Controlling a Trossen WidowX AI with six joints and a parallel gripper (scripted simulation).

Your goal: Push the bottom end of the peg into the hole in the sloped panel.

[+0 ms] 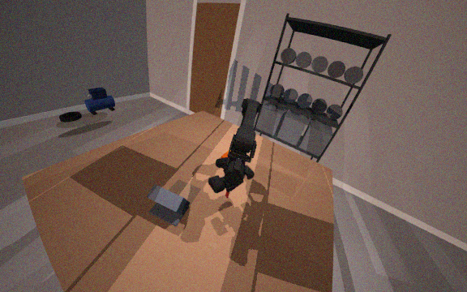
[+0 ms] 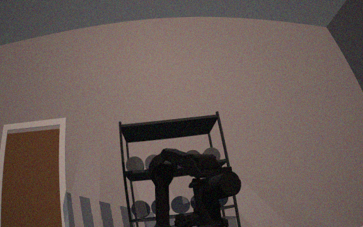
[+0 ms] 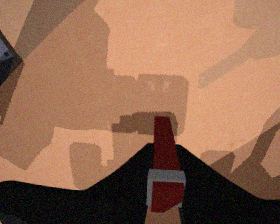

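The dark grey sloped panel lies 190 mm to the right of my gripper tip, 140 mm ahead of it and 30 mm below it. Round my gripper tip: red peg: 20 mm above.
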